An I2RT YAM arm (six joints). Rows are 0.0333 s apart.
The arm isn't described. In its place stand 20 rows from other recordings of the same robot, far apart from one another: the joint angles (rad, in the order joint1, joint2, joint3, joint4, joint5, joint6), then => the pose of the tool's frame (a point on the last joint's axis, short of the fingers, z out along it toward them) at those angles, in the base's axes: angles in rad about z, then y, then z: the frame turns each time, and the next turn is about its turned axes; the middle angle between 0 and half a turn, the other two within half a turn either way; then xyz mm.
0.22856, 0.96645, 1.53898, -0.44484, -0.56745, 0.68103 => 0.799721 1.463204 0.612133 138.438 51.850 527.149
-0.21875, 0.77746, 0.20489, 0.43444, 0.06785, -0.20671 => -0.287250 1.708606 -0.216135 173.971 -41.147 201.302
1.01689, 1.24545, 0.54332, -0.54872, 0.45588, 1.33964 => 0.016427 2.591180 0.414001 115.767 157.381 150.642
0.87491, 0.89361, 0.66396, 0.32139, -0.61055, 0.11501 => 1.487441 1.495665 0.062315 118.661 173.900 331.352
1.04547, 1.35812, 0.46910, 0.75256, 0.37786, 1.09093 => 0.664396 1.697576 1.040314 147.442 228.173 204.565
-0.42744, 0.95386, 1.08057, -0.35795, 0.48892, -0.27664 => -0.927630 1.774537 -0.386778 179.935 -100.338 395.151
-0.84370, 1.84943, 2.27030, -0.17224, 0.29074, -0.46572 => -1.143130 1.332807 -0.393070 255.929 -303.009 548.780
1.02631, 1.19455, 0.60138, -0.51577, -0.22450, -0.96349 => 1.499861 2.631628 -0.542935 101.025 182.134 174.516
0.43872, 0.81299, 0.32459, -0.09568, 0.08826, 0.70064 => 0.333040 2.152306 0.642440 159.187 71.227 182.925
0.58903, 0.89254, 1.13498, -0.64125, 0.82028, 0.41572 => -0.271853 1.838836 0.116777 154.446 71.882 397.969
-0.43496, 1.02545, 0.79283, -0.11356, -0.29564, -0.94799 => -0.121838 1.901371 -0.843282 219.245 -90.432 304.449
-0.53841, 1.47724, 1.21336, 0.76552, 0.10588, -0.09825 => -0.659033 1.072225 -0.040355 292.911 -179.329 422.973
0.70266, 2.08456, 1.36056, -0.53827, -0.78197, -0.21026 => 1.976738 2.313150 0.935798 291.460 279.695 131.512
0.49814, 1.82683, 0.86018, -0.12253, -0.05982, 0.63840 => 0.626723 2.656565 0.752288 285.496 157.702 104.272
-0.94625, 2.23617, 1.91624, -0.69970, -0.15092, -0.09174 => -0.663625 2.572204 0.148134 291.796 -395.672 208.065
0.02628, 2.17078, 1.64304, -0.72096, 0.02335, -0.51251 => -0.047363 2.818680 -0.582359 445.503 10.879 155.898
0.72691, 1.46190, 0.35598, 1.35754, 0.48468, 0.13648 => 0.228921 1.348677 0.255687 203.027 158.368 210.103
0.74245, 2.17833, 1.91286, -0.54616, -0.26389, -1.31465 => 1.116508 2.346612 -1.046382 360.252 343.167 245.269
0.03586, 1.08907, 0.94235, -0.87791, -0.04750, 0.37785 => 0.127124 2.593574 0.455808 205.539 9.066 277.374
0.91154, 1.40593, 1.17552, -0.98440, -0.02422, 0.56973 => 0.980937 2.784818 0.634770 162.921 211.652 273.666
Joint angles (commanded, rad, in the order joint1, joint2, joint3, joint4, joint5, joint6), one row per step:
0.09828, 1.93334, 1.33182, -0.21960, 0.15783, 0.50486
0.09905, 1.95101, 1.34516, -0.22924, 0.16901, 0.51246
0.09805, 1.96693, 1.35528, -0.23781, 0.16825, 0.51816
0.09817, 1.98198, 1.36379, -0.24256, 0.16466, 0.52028
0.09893, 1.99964, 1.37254, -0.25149, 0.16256, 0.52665
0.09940, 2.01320, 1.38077, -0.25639, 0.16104, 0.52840
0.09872, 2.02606, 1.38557, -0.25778, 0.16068, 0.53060
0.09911, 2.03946, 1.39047, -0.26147, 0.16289, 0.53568
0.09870, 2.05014, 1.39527, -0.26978, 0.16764, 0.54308
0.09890, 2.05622, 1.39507, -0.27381, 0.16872, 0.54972
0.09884, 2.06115, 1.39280, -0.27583, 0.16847, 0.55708
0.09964, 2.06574, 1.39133, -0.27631, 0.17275, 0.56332
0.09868, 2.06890, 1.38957, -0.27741, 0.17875, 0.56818
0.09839, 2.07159, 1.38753, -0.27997, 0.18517, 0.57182
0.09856, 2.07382, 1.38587, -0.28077, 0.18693, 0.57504
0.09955, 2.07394, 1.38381, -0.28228, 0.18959, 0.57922
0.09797, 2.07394, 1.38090, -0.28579, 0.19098, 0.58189
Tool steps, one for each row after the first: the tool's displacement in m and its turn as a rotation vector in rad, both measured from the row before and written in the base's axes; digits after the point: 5 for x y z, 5 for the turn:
0.00279, 0.00021, -0.00370, -0.00440, 0.01236, -0.01231
0.00222, -0.00018, -0.00400, 0.00297, 0.01377, -0.00469
0.00211, 0.00039, -0.00392, 0.00299, 0.01129, 0.00090
0.00189, 0.00059, -0.00525, 0.00398, 0.01728, -0.00269
0.00185, 0.00044, -0.00347, 0.00127, 0.01012, 0.00010
0.00149, -0.00014, -0.00400, 0.00073, 0.00922, -0.00215
0.00126, 0.00022, -0.00436, 0.00023, 0.01145, -0.00492
0.00070, -0.00028, -0.00357, -0.00062, 0.01297, -0.00909
-0.00013, 0.00004, -0.00286, 0.00213, 0.00945, -0.00569
-0.00041, -0.00006, -0.00286, 0.00367, 0.00839, -0.00577
-0.00018, 0.00018, -0.00236, -0.00043, 0.00546, -0.00669
-0.00029, -0.00066, -0.00187, -0.00263, 0.00493, -0.00833
-0.00053, -0.00041, -0.00184, -0.00385, 0.00628, -0.00690
-0.00033, -0.00002, -0.00145, -0.00005, 0.00411, -0.00343
-0.00058, 0.00028, -0.00072, -0.00016, 0.00291, -0.00390
-0.00084, -0.00082, -0.00104, -0.00027, 0.00592, -0.00453

